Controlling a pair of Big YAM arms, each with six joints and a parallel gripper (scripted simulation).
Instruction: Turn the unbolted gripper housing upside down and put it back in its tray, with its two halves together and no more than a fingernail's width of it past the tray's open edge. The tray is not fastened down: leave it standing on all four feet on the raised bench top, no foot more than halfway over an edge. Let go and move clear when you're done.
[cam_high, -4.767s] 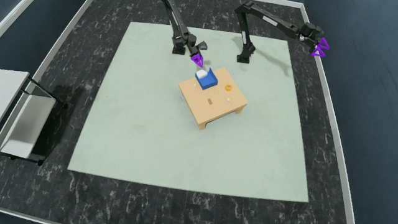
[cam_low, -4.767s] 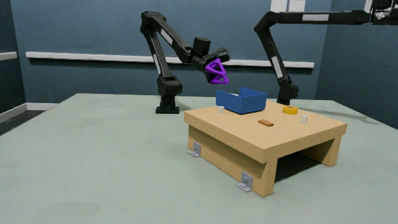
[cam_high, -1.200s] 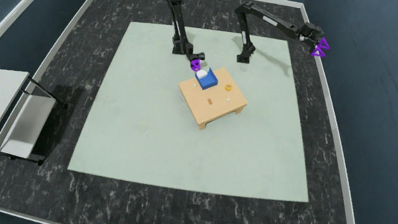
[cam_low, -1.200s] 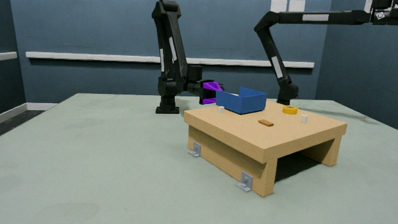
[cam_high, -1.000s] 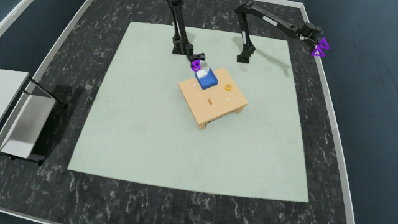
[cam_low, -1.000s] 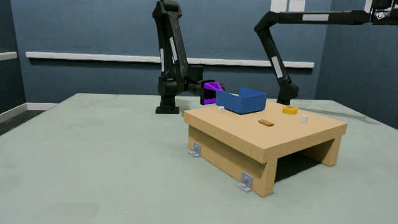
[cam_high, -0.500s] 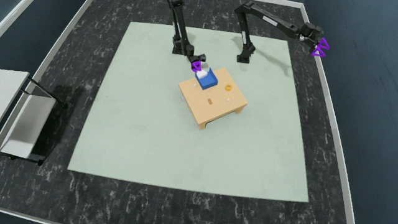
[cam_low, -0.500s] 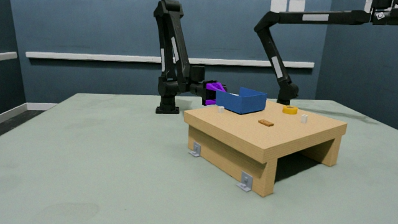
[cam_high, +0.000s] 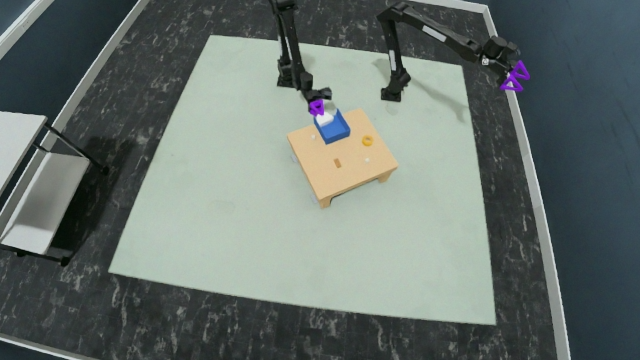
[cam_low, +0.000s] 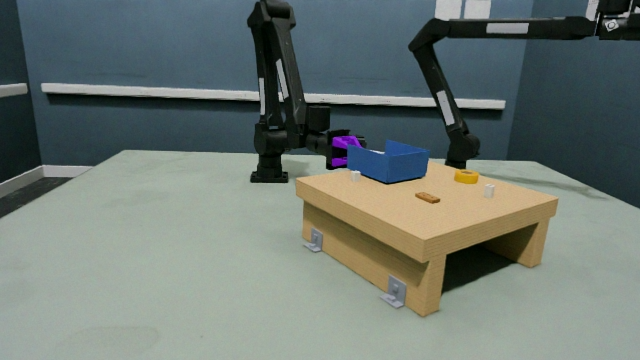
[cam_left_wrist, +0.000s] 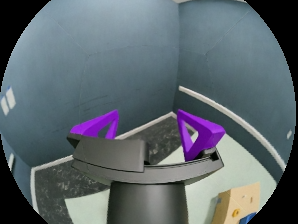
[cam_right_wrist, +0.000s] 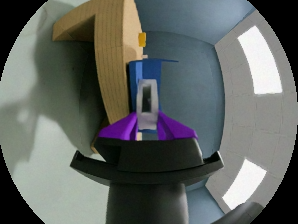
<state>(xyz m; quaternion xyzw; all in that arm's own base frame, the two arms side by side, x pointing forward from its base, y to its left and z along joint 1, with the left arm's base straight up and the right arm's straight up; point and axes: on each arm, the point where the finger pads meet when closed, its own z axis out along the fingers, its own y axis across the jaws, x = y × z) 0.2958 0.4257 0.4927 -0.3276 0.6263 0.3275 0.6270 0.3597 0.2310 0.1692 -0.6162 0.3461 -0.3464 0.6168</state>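
Observation:
The blue tray lies 6 cm ahead of my right hand, 6 cm to the left of it and 1 cm below it. The rest, counted from my right hand: white gripper housing (2 cm ahead, 1 cm to the left, 1 cm above).

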